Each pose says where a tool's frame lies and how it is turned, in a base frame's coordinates. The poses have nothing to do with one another.
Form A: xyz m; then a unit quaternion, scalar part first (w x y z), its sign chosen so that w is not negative.
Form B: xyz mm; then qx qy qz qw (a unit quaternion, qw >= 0). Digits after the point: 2 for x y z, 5 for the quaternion.
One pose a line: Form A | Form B
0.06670 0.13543 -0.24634 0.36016 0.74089 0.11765 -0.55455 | 66.70 135.43 -246.34 0.74089 0.11765 -0.55455 0.36016
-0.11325 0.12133 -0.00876 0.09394 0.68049 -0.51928 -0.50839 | -113.25 121.33 -8.76 0.68049 -0.51928 -0.50839 0.09394
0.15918 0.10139 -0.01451 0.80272 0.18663 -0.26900 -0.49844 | 159.18 101.39 -14.51 0.18663 -0.26900 -0.49844 0.80272
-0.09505 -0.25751 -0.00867 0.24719 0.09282 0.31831 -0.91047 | -95.05 -257.51 -8.67 0.09282 0.31831 -0.91047 0.24719
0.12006 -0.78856 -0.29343 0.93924 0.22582 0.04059 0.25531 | 120.06 -788.56 -293.43 0.22582 0.04059 0.25531 0.93924
